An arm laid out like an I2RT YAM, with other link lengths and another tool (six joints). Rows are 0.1 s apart.
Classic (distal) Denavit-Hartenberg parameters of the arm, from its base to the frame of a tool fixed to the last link. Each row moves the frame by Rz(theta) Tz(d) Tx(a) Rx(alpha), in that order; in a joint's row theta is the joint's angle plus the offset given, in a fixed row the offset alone. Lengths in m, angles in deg.
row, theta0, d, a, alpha
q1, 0, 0.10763, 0.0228, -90
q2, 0, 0, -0.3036, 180
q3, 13.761, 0, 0.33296, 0
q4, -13.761, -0.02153, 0.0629, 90
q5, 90, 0.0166, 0, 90
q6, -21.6, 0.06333, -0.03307, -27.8
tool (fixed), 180, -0.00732, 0, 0
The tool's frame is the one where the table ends.
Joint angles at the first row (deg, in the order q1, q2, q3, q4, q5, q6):
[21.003 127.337 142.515 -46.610 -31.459 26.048]
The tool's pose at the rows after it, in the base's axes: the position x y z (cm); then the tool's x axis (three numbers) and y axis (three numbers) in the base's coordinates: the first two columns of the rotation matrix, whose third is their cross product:
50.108 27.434 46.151 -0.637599 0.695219 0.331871 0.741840 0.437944 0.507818
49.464 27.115 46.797 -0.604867 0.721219 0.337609 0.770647 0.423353 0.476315
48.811 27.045 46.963 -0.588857 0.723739 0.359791 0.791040 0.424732 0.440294
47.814 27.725 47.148 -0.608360 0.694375 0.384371 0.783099 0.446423 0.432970
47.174 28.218 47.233 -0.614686 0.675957 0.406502 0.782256 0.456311 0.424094
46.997 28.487 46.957 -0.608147 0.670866 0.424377 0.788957 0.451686 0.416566
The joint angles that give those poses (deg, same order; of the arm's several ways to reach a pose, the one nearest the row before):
[20.945 125.984 142.590 -48.551 -28.182 27.226]
[20.997 125.427 143.559 -51.761 -26.409 28.001]
[21.170 124.864 143.473 -54.337 -26.561 28.725]
[22.100 123.658 141.783 -54.295 -28.368 29.174]
[22.774 122.925 140.686 -54.288 -29.494 29.941]
[23.102 122.103 138.723 -53.194 -29.833 31.059]

